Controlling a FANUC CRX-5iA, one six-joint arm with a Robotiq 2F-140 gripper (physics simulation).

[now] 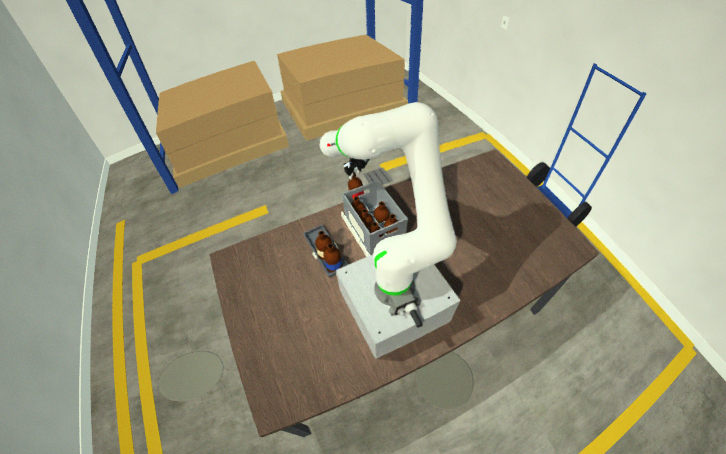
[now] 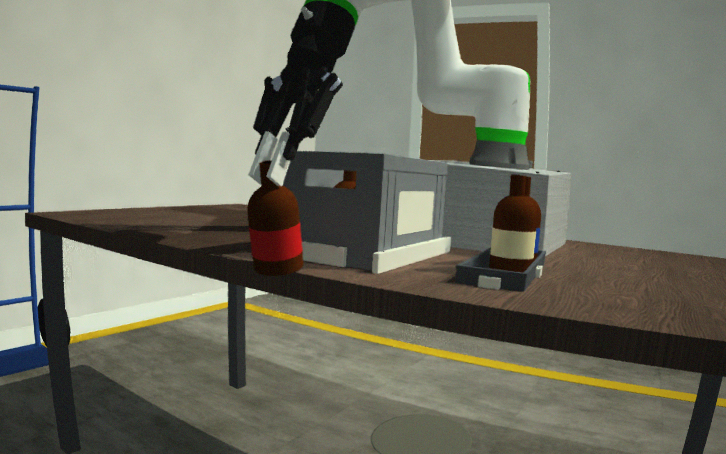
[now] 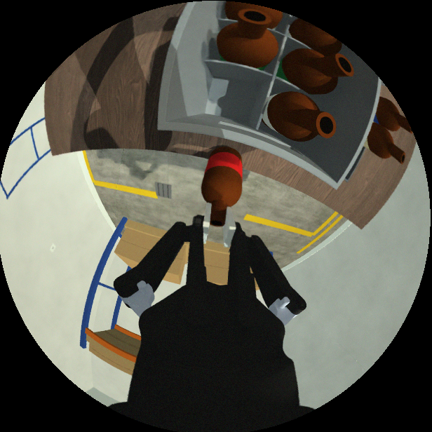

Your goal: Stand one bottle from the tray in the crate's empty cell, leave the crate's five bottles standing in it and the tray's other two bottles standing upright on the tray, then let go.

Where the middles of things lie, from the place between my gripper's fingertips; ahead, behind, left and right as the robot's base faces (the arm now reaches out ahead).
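Labels:
My gripper is 3 cm past the red-banded brown bottle (image 2: 273,215) and 5 cm above it. The pale strip (image 2: 390,259) is 28 cm behind my hand, 9 cm to the left of it and 11 cm below it. And there's the cream-banded bottle (image 2: 515,217), which is 25 cm to the left of my hand, 32 cm behind it and 4 cm below it.

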